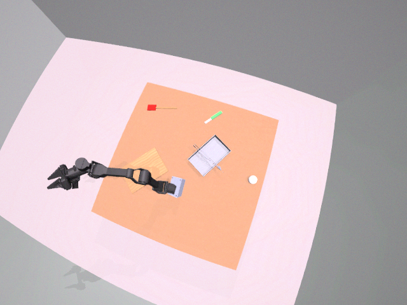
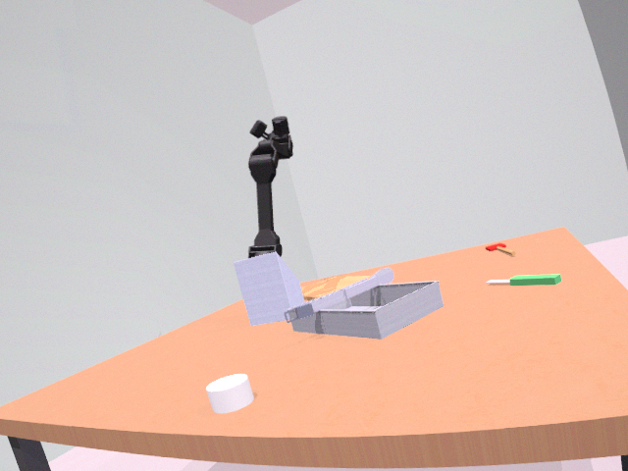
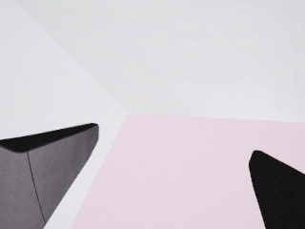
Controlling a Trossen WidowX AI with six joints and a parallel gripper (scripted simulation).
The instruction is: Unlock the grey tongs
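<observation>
The grey roasting tin lies 68 cm to the right of my gripper tip, 62 cm below it and 48 cm ahead of it. The rest, counted from my gripper tip: wooden board (63 cm below, 20 cm ahead, 19 cm to the right); white cylinder (107 cm to the right, 62 cm below, 39 cm ahead).
</observation>
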